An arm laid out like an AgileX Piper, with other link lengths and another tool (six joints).
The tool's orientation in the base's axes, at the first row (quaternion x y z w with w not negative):
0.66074 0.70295 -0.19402 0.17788
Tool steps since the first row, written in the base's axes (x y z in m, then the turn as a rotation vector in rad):
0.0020 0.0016 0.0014 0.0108 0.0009 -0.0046
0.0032 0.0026 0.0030 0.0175 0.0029 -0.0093
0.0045 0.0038 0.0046 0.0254 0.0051 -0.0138
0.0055 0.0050 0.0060 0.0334 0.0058 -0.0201
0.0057 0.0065 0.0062 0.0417 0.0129 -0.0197
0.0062 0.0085 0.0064 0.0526 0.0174 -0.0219
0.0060 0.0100 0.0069 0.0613 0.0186 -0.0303
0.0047 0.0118 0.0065 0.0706 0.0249 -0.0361
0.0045 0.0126 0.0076 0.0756 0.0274 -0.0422
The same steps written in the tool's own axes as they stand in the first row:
0.0005 0.0020 -0.0020 0.0024 0.0110 0.0034
0.0005 0.0032 -0.0039 0.0061 0.0180 0.0064
0.0007 0.0045 -0.0059 0.0098 0.0261 0.0091
0.0009 0.0055 -0.0077 0.0130 0.0344 0.0142
0.0021 0.0058 -0.0087 0.0184 0.0430 0.0102
0.0037 0.0064 -0.0099 0.0227 0.0542 0.0097
0.0047 0.0062 -0.0111 0.0274 0.0633 0.0163
0.0066 0.0051 -0.0116 0.0352 0.0731 0.0180
0.0067 0.0049 -0.0130 0.0401 0.0784 0.0220

